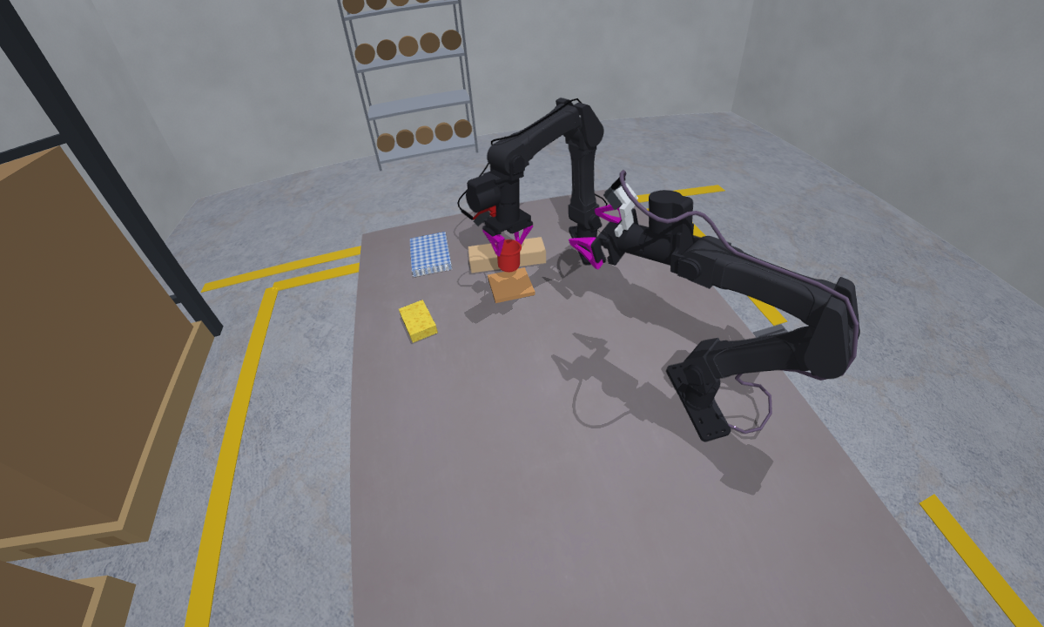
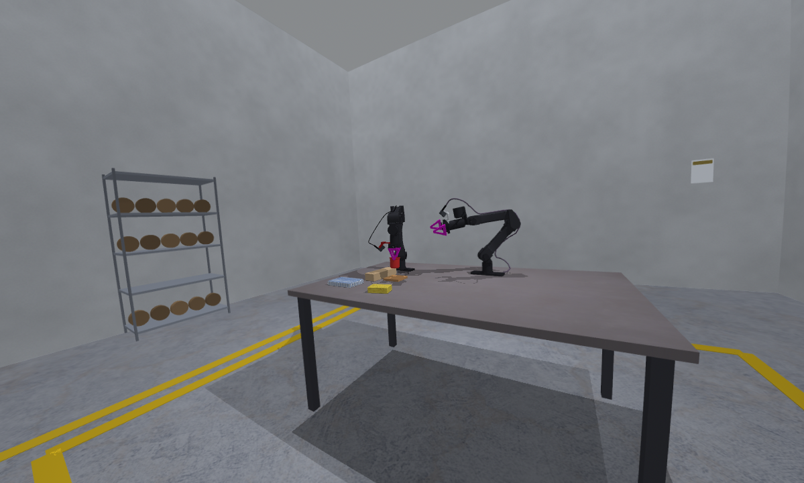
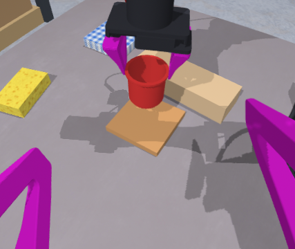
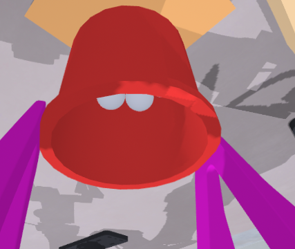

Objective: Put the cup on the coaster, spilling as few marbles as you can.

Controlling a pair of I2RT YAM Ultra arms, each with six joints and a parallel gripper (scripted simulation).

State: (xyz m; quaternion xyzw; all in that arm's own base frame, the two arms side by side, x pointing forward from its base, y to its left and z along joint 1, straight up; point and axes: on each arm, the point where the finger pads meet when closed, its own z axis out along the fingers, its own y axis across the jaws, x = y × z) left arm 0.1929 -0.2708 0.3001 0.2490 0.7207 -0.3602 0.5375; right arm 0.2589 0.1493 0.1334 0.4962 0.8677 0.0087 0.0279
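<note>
Right now the orange square coaster is 130 mm below my right hand. The rest, counted from my right hand: red cup: 30 mm below; then tan wooden block: 120 mm to the right, 110 mm below, 20 mm behind.
</note>
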